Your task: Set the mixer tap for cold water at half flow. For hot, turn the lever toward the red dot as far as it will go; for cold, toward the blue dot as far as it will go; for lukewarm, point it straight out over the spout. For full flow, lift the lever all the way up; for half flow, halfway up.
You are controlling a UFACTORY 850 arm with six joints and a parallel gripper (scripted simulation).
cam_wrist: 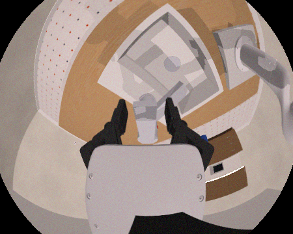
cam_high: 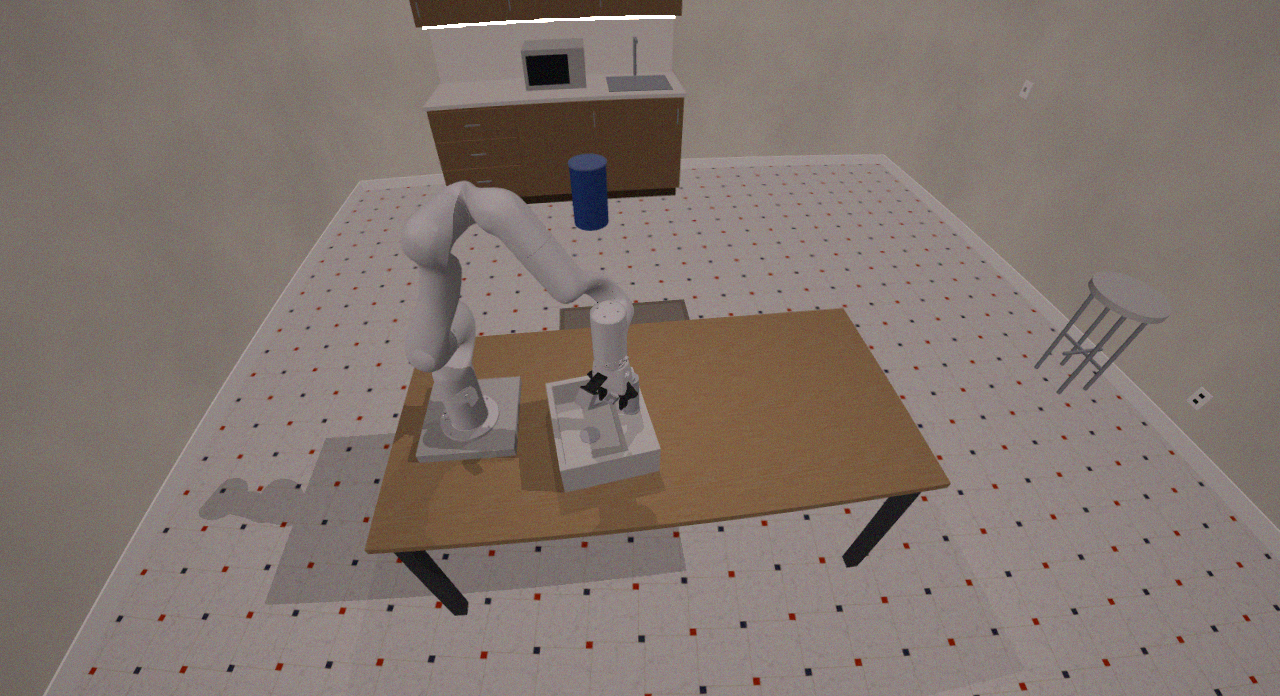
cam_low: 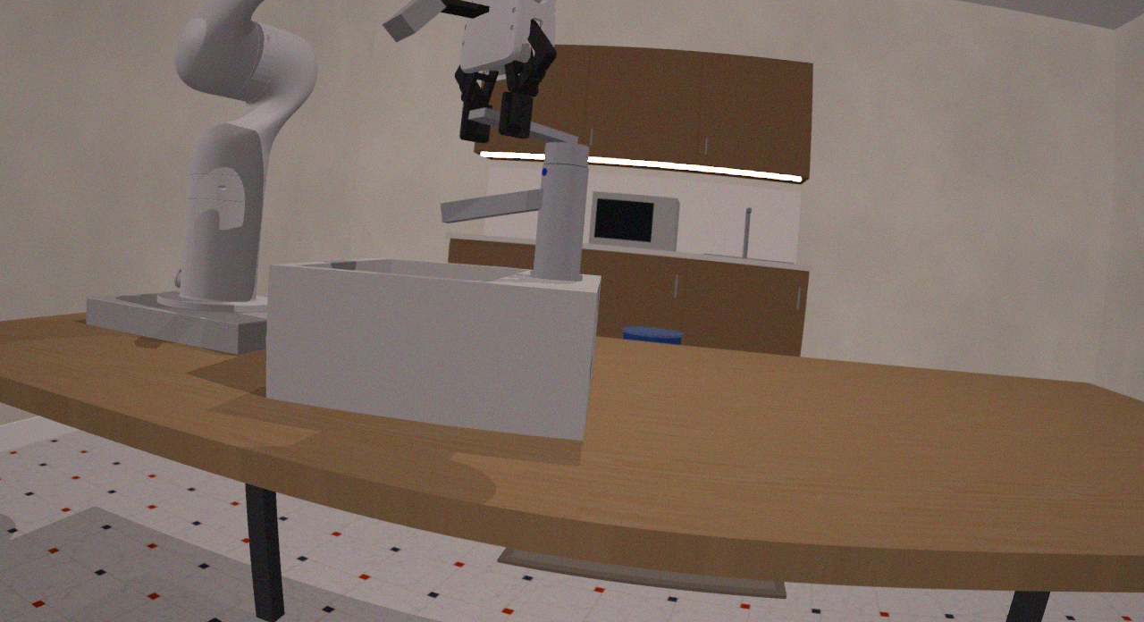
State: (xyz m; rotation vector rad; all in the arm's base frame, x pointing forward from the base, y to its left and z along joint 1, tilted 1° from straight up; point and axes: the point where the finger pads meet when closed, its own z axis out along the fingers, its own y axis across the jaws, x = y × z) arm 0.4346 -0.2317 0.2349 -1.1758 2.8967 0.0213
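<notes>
My hand is 3 cm to the right of the flat lever and 3 cm short of it. Round my hand: white sink basin (23 cm below, 7 cm to the left, 5 cm behind).
</notes>
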